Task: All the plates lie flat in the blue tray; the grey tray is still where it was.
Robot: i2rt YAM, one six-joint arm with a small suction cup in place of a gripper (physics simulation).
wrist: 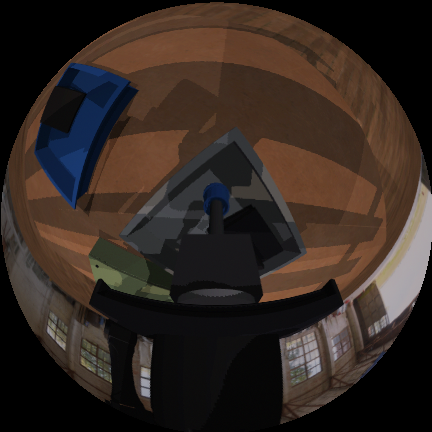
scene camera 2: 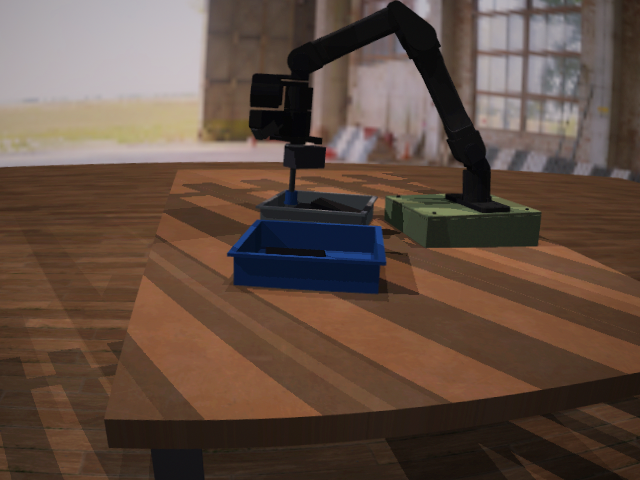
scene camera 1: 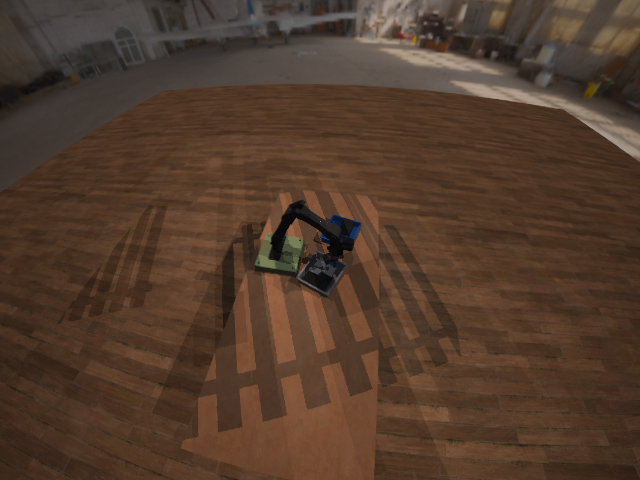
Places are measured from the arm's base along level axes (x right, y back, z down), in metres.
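Where they show: hand, its tool point: (wrist: 215,194) (scene camera 2: 290,203) (scene camera 1: 335,265); arm's base, origin of its link: (scene camera 2: 476,204) (scene camera 1: 277,247).
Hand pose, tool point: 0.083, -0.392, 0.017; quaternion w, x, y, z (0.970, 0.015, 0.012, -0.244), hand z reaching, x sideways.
Things, the pixels of their top centre, and the offset from my tool point, as dx, dy, dz. Level surfaces: height alone.
- grey tray, centre of its top: (wrist: 220,249) (scene camera 2: 321,200) (scene camera 1: 322,271) +0.050, +0.076, +0.002
- blue tray, centre of its top: (scene camera 2: 312,238) (wrist: 57,125) (scene camera 1: 341,229) -0.306, -0.014, +0.002
- large wooden table, height of its surface: dz +0.052
My suction cup (scene camera 2: 290,197) (wrist: 216,195) hangs over the left part of the grey tray (scene camera 2: 318,216) (scene camera 1: 311,286) (wrist: 225,141), its blue tip about level with the rim. The cup carries nothing. Dark plates (scene camera 2: 329,205) (wrist: 257,229) lie tilted inside the grey tray. The blue tray (scene camera 2: 309,278) (scene camera 1: 352,228) (wrist: 86,157) stands just in front of the grey one in scene camera 2. One black plate (scene camera 2: 294,250) (wrist: 62,109) lies flat on its floor.
The arm's green base block (scene camera 2: 461,224) (scene camera 1: 282,254) (wrist: 116,257) stands right beside the grey tray. The trays sit near the middle of a large wooden table (scene camera 2: 318,362).
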